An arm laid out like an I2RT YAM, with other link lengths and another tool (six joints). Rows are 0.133 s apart.
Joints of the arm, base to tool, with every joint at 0 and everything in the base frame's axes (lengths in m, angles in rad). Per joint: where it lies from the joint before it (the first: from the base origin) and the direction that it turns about. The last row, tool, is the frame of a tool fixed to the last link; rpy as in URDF.
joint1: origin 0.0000 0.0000 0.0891 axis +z
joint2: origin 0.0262 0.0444 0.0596 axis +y
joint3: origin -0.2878 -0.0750 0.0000 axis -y
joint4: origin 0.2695 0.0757 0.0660 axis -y
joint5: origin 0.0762 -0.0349 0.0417 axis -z
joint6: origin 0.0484 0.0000 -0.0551 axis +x
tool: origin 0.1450 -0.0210 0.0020 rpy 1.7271 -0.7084 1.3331
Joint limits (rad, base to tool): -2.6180..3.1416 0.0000..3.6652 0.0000..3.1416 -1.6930..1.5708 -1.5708..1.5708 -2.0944..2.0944
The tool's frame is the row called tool.
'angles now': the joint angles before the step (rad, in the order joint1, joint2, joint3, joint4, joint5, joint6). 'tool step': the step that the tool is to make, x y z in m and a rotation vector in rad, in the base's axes. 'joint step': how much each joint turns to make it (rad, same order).
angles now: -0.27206 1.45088 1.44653 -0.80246 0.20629 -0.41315
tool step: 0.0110 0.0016 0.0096 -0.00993 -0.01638 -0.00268
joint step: 0.01762 0.02973 0.04897 -0.00322 0.01798 0.01109
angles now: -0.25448 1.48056 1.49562 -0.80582 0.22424 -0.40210
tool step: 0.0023 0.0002 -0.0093 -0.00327 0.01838 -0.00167
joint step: 0.00622 0.01331 -0.01289 0.00914 0.01105 0.00027
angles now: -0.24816 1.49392 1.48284 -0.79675 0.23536 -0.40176
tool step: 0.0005 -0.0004 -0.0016 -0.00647 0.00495 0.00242
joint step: 0.00111 0.00204 -0.00393 0.00424 0.00451 -0.00629
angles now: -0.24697 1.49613 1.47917 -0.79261 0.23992 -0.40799
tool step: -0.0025 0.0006 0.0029 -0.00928 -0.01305 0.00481
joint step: 0.00014 -0.02004 -0.01902 0.01572 0.00093 -0.00761
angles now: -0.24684 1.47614 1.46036 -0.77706 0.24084 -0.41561
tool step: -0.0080 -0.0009 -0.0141 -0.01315 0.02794 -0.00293
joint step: 0.00001 -0.01836 -0.05780 0.01848 0.01613 -0.01184
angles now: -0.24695 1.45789 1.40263 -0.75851 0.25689 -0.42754
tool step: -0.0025 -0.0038 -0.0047 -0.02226 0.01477 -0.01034
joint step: 0.00071 -0.00048 -0.01872 0.01189 0.02593 -0.00953
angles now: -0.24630 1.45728 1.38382 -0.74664 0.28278 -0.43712
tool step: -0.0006 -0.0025 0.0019 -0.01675 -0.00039 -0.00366
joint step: -0.00029 -0.00255 -0.00282 0.00730 0.01408 -0.00898
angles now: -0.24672 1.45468 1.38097 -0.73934 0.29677 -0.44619
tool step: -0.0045 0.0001 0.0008 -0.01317 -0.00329 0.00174
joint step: 0.00076 -0.02094 -0.02302 0.01127 0.00798 -0.00940
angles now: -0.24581 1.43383 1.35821 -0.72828 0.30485 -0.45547
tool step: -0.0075 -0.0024 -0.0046 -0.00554 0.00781 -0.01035
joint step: -0.00639 -0.01889 -0.03096 0.00656 0.00800 -0.00230
